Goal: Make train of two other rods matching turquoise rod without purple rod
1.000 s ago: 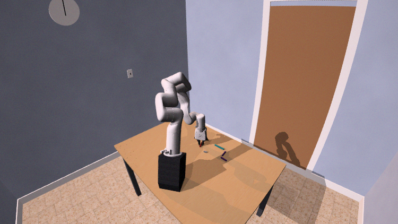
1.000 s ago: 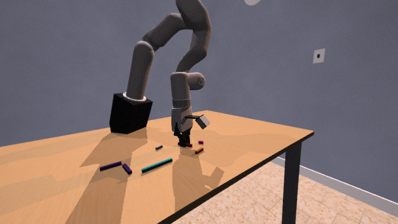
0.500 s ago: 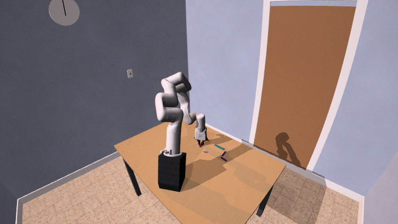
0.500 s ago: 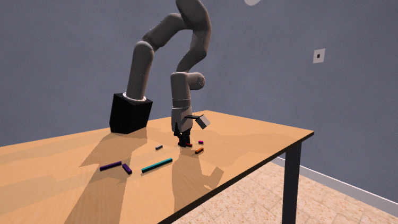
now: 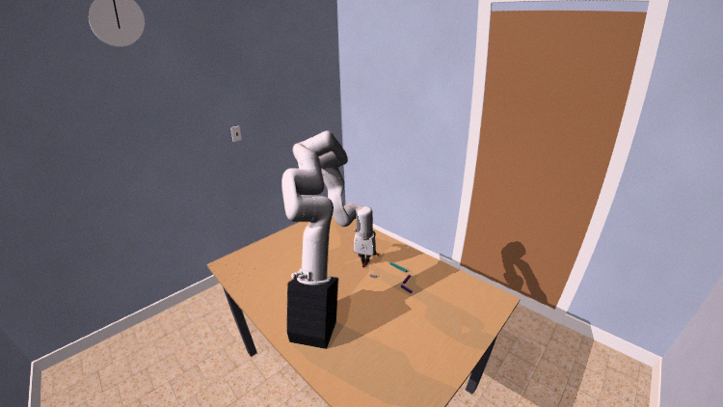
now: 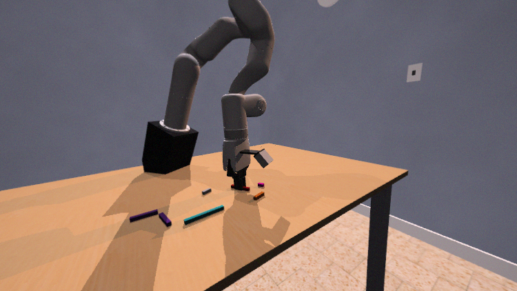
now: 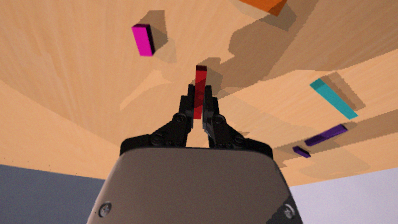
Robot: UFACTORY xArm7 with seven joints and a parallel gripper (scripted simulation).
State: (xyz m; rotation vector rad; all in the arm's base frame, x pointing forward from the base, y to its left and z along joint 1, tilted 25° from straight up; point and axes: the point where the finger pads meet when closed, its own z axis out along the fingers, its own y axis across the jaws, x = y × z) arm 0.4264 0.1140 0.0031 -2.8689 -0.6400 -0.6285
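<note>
Now: hand 100 mm to the left of the grey rod, 50 mm past it and 20 mm above it. Round my hand: orange rod 90 mm ahead, 20 mm to the left, 20 mm below; then magenta rod 70 mm to the left, 30 mm ahead, 20 mm below; then red rod 20 mm below.
</note>
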